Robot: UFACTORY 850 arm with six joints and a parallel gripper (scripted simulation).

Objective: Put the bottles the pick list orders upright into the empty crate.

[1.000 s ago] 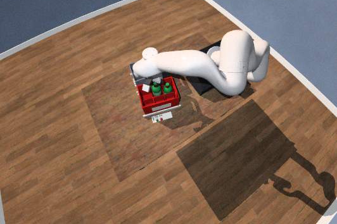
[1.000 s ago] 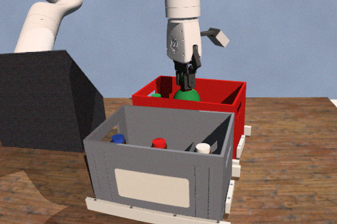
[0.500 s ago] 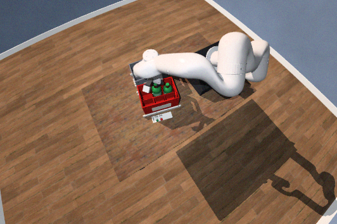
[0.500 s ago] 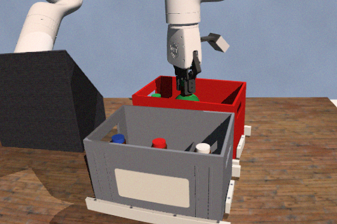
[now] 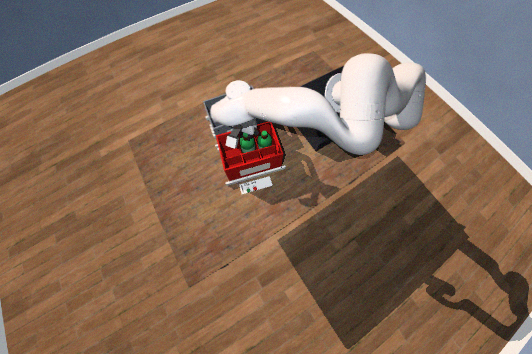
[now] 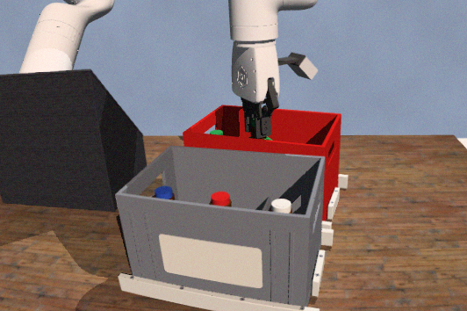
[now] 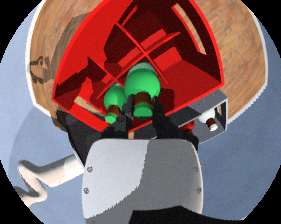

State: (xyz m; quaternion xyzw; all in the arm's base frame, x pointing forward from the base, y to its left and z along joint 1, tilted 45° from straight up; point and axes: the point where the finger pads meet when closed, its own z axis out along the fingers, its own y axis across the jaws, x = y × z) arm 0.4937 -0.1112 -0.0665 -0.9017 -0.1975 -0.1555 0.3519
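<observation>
The red-capped bottle is 60 mm behind my hand, 220 mm to the right of it and 100 mm below it. From my hand the other things lie so: grey crate 60 mm behind, 180 mm to the right, 110 mm below; then red crate 20 mm ahead, 40 mm to the left, 110 mm below; then green-capped bottle 70 mm below.
</observation>
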